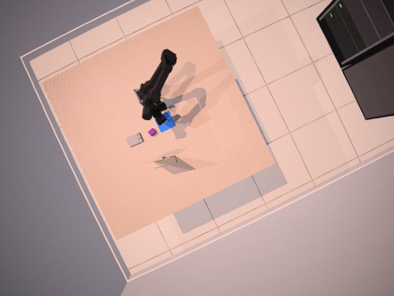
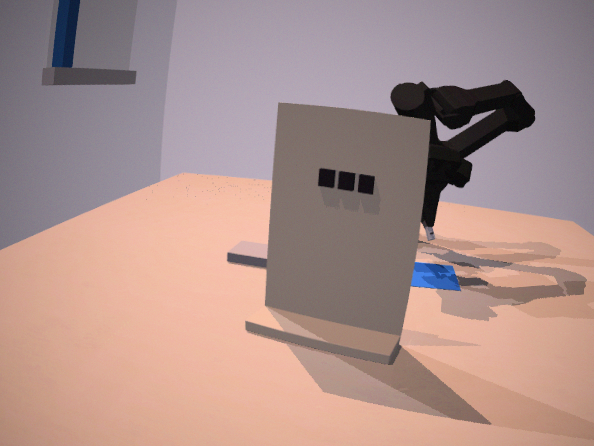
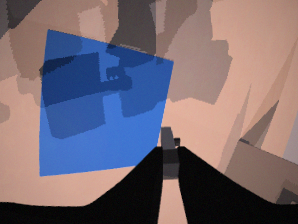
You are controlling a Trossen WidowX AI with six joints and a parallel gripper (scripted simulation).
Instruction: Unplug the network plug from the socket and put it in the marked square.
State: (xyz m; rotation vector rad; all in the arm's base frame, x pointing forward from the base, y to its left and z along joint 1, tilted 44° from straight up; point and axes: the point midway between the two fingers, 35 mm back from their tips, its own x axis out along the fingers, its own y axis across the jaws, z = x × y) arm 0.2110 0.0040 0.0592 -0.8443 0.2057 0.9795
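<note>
My gripper tip is 80 mm above the blue marked square and 10 mm past it. From my gripper tip the other things lie so: flat grey block: 250 mm to the right, 70 mm below, 10 mm ahead; then purple cube: 110 mm to the right, 70 mm below, 20 mm ahead; then grey network plug: right at my gripper tip.
</note>
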